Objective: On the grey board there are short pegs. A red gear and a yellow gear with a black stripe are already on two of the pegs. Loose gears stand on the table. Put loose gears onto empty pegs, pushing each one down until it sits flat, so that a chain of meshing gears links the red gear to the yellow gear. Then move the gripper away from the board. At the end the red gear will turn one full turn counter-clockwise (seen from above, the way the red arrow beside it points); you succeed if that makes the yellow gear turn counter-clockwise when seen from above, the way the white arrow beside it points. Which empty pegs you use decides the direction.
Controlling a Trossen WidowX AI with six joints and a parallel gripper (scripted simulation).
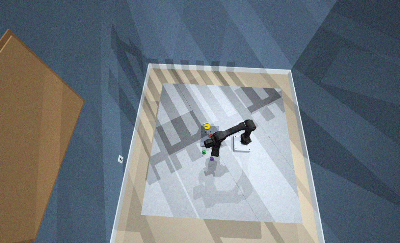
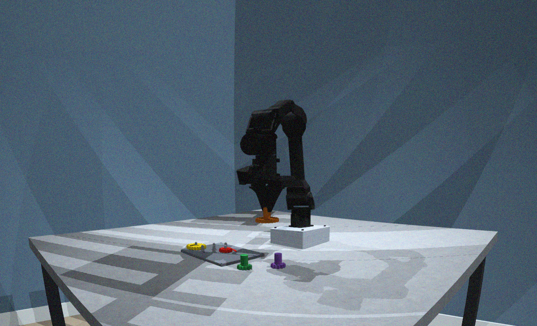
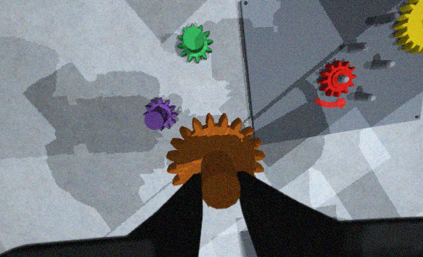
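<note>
My gripper tip is 5 cm short of the red gear, 15 cm to the left of it and 13 cm above it. The rest, counted from my gripper tip: green gear (9 cm ahead, 2 cm to the left, 13 cm below); then orange gear (1 cm below); then purple gear (1 cm ahead, 6 cm to the left, 13 cm below).
</note>
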